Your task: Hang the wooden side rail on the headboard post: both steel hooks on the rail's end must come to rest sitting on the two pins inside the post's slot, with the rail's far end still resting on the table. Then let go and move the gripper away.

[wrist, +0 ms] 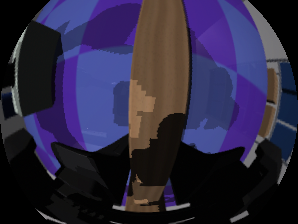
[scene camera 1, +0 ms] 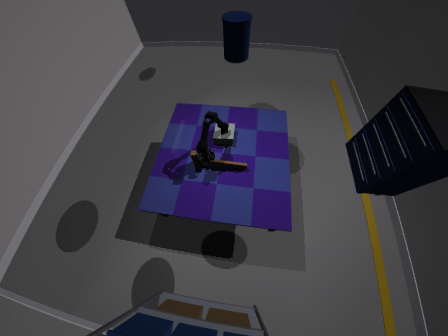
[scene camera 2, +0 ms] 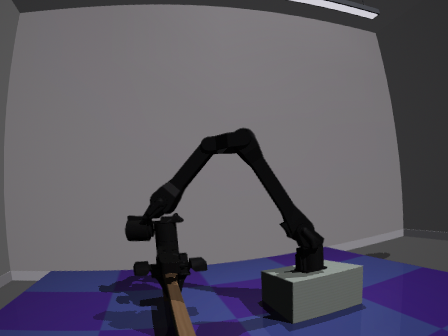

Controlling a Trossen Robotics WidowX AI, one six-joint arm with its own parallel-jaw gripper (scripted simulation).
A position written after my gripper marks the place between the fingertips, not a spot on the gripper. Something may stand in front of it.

Note:
I see my gripper (scene camera 2: 173,297) and a wooden side rail (wrist: 159,81).
My gripper is seen too in the wrist view (wrist: 149,134).

